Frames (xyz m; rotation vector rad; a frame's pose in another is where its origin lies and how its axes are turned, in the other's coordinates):
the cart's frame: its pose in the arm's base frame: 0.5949 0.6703 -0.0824 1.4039 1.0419 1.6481
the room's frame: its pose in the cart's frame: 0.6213 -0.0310 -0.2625 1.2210 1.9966 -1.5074
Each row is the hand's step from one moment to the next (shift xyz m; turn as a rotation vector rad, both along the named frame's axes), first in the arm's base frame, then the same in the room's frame.
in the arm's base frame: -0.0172 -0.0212 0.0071 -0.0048 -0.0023 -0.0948
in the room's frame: 0.0279 0.0014 -0.0042 -0.0044 -0.0294 0.0902
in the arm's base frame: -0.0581 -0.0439 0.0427 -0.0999 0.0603 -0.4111
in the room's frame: 0.0746 0.0280 -0.0279 -0.0235 -0.0274 0.4258
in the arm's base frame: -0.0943 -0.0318 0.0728 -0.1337 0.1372 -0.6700
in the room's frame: 0.0910 0.0712 -0.0430 -0.0867 -0.0411 0.6902
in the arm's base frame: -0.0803 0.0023 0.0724 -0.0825 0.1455 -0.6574
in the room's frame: 0.0559 0.0823 -0.0423 -0.1241 -0.0681 0.6634
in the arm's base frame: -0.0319 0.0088 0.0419 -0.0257 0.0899 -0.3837
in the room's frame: 0.0174 0.0420 -0.0281 -0.0904 -0.0526 0.3808
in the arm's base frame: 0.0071 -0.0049 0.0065 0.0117 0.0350 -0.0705
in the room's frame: -0.0001 -0.0059 -0.0090 -0.0412 -0.0098 0.0674
